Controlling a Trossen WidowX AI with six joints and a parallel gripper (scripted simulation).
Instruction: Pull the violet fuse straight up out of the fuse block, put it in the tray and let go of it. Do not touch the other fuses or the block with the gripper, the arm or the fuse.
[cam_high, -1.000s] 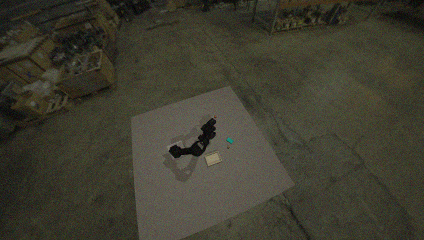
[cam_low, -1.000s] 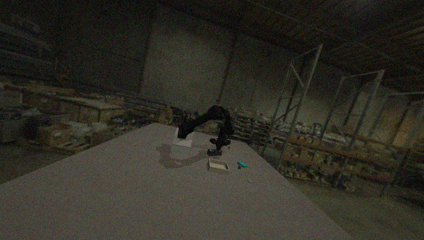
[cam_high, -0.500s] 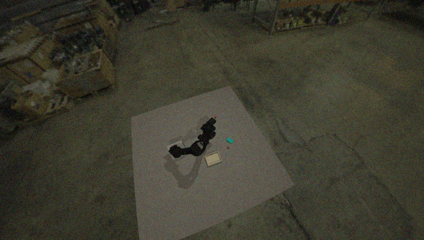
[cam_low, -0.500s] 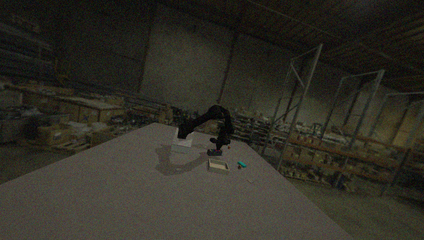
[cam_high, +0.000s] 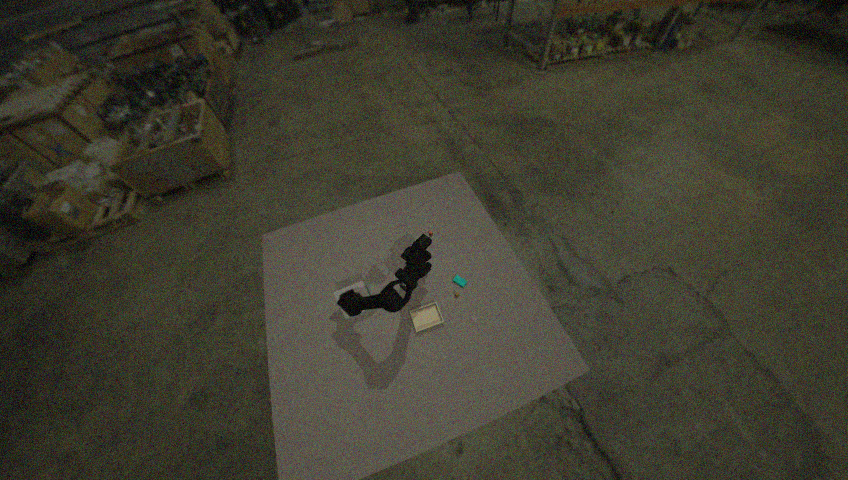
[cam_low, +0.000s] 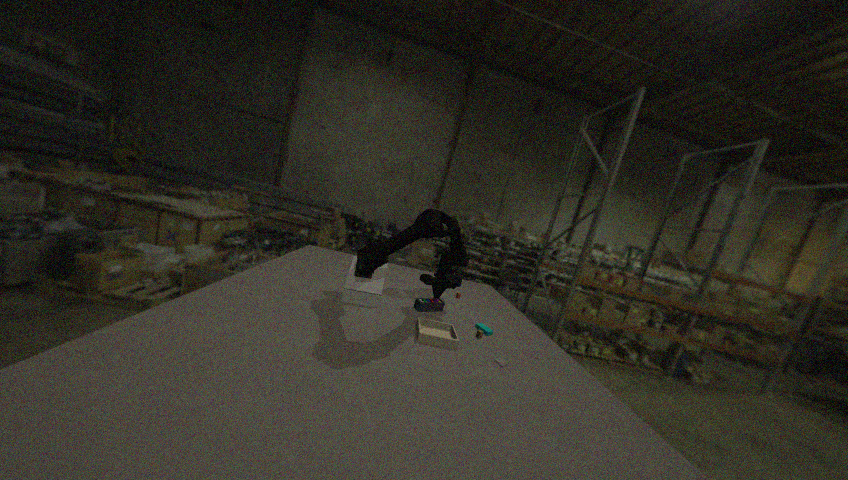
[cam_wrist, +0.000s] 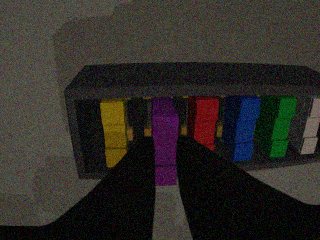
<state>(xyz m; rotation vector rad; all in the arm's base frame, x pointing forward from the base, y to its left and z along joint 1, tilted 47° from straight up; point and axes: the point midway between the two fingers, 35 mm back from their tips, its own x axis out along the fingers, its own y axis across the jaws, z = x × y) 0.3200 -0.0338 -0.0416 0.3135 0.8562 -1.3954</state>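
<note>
The red fuse is 20 mm below my gripper tip, 20 mm behind it and 10 mm to the right of it. From my gripper tip the other things lie so: yellow fuse (20 mm below, 20 mm ahead, 10 mm to the left); then blue fuse (30 mm behind, 20 mm below, 10 mm to the right); then violet fuse (10 mm below).
</note>
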